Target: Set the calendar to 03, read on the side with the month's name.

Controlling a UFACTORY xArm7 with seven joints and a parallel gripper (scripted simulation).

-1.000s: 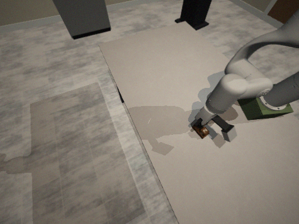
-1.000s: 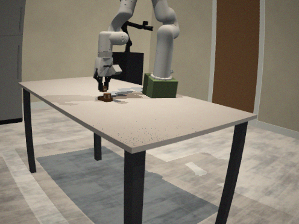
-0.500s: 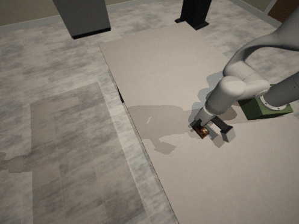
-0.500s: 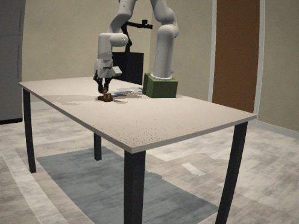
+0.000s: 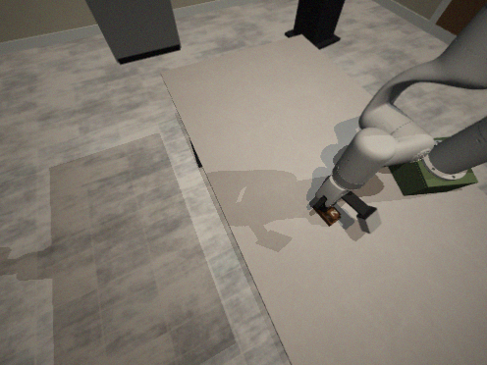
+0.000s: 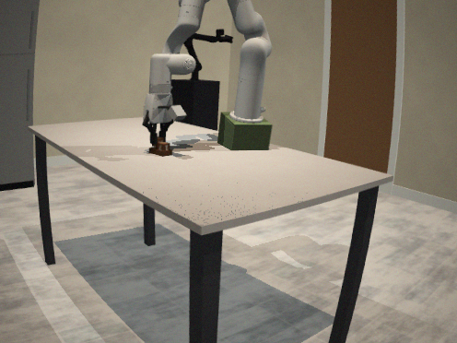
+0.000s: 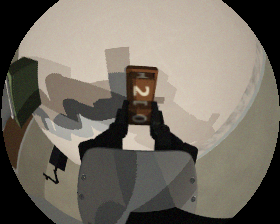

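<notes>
The brown calendar tray is 2 cm to the left of my hand and 4 cm below it.
</notes>
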